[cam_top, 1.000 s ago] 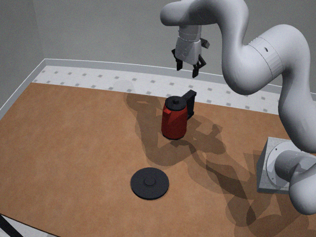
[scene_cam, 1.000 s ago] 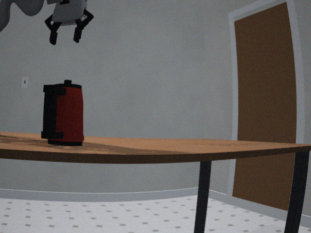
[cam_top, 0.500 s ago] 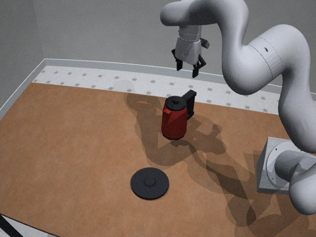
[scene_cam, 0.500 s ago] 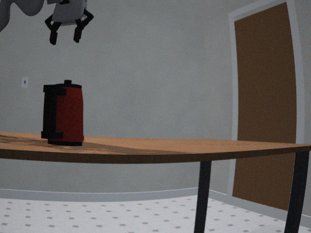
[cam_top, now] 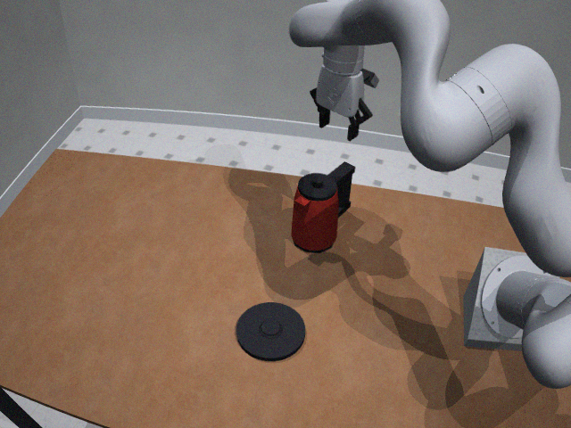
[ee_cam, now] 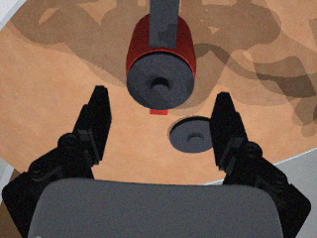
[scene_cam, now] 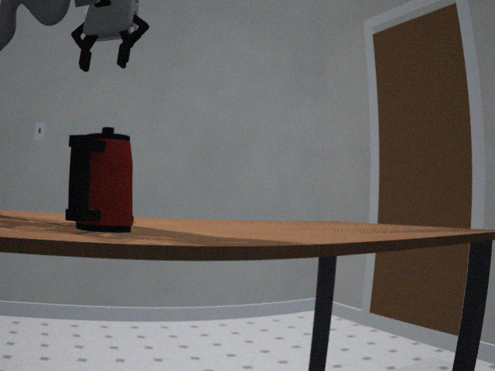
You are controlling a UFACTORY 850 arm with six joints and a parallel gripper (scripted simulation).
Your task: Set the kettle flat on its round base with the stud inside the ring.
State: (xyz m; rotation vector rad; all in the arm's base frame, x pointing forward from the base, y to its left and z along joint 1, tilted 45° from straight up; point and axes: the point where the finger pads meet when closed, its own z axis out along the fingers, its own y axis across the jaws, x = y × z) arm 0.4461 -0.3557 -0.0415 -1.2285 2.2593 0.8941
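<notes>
Right now the red kettle is 2 cm ahead of my hand, 3 cm to the left of it and 21 cm below it. Also, from my hand: black round base (9 cm ahead, 36 cm to the left, 29 cm below).
</notes>
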